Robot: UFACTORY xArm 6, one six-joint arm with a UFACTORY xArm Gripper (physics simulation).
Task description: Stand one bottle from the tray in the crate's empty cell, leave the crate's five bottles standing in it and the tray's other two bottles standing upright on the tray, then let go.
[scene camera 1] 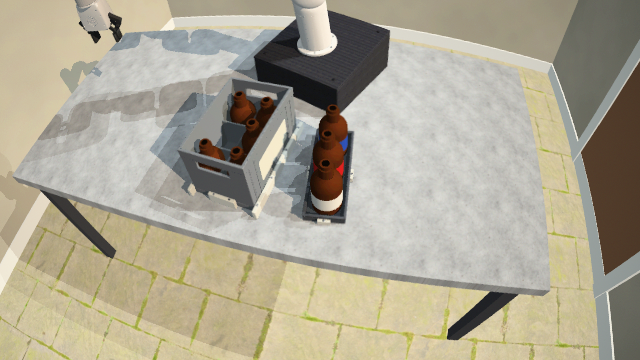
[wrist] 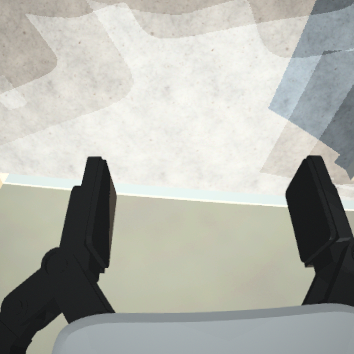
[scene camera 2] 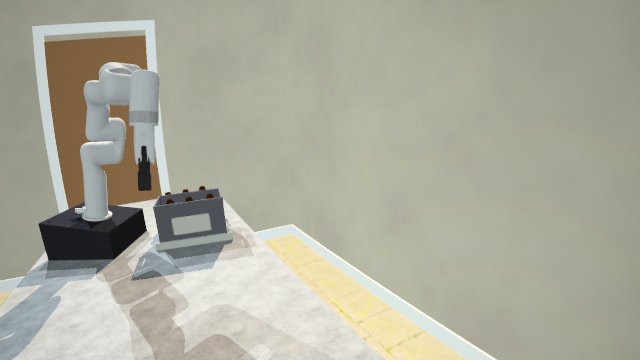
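Pixels of known places: gripper, fingertip midpoint: (scene camera 1: 108, 39) (wrist: 204, 174) (scene camera 2: 144, 188); arm's base at its link origin: (scene camera 1: 317, 43) (scene camera 2: 97, 216).
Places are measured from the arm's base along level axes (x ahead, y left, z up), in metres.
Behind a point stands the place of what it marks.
Observation:
The grey crate (scene camera 1: 215, 186) @(y -0.182, x 0.520, z -0.069 m) (scene camera 2: 165, 225) @(y -0.210, x 0.270, z -0.036 m) holds five brown bottles, upright: two at the back (scene camera 1: 242, 111) @(y -0.153, x 0.317, z -0.010 m) (scene camera 1: 266, 107) @(y -0.080, x 0.331, z 0.021 m), one in the right middle (scene camera 1: 251, 136) @(y -0.101, x 0.413, z 0.001 m), two in front (scene camera 1: 206, 150) @(y -0.195, x 0.480, z 0.020 m) (scene camera 1: 236, 154) @(y -0.110, x 0.495, z 0.032 m). Its left middle cell (scene camera 1: 232, 135) @(y -0.192, x 0.335, z -0.088 m) is empty. The dark tray (scene camera 1: 347, 192) @(y 0.137, x 0.476, z -0.105 m) beside it holds three upright bottles in a row: blue-labelled (scene camera 1: 333, 122) @(y 0.089, x 0.345, z -0.003 m) at the back, red-labelled (scene camera 1: 328, 149) @(y 0.087, x 0.431, z -0.005 m) in the middle, white-labelled (scene camera 1: 326, 186) @(y 0.094, x 0.526, z -0.015 m) in front. My gripper (scene camera 1: 107, 39) @(y -0.612, x 0.205, z 0.194 m) (scene camera 2: 144, 188) @(y -0.612, x 0.205, z 0.194 m) (wrist: 204, 174) @(y -0.612, x 0.205, z 0.194 m) is open and empty, high up and away from crate and tray.
The black base block (scene camera 1: 320, 65) @(y 0.024, x 0.102, z -0.013 m) (scene camera 2: 90, 235) @(y -0.162, x -0.022, z -0.030 m) carries the arm, behind the crate and tray. Pale strips (scene camera 1: 265, 192) @(y -0.060, x 0.501, z -0.102 m) (scene camera 2: 195, 242) @(y -0.244, x 0.371, z -0.119 m) run along the crate's foot. The grey table top (scene camera 1: 440, 165) @(y 0.385, x 0.344, z -0.131 m) (scene camera 2: 280, 295) @(y -0.765, x 0.489, z -0.130 m) (wrist: 190, 100) @(y -0.618, x 0.364, z -0.130 m) bears shadows of the arm and crate.

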